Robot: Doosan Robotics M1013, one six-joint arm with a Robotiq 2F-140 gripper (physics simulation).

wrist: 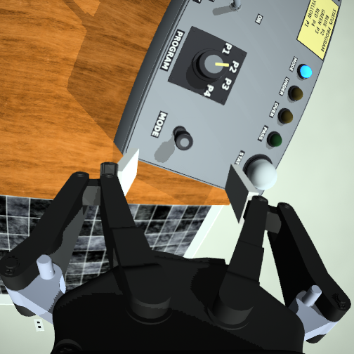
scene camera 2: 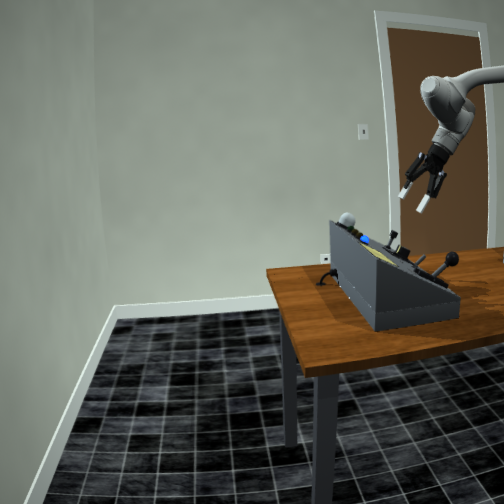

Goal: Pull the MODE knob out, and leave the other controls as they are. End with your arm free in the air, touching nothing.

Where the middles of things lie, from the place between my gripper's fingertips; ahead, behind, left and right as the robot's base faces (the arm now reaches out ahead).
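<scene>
The grey control console (scene camera 2: 390, 292) is 180 mm ahead of my hand, 170 mm to the left of it and 130 mm below it. Then there is the program dial (wrist: 208, 64), which sits 120 mm below my hand, 120 mm to the left of it and 90 mm ahead of it. Going by their middles, the program dial is the nearest to my hand of the things named here.
</scene>
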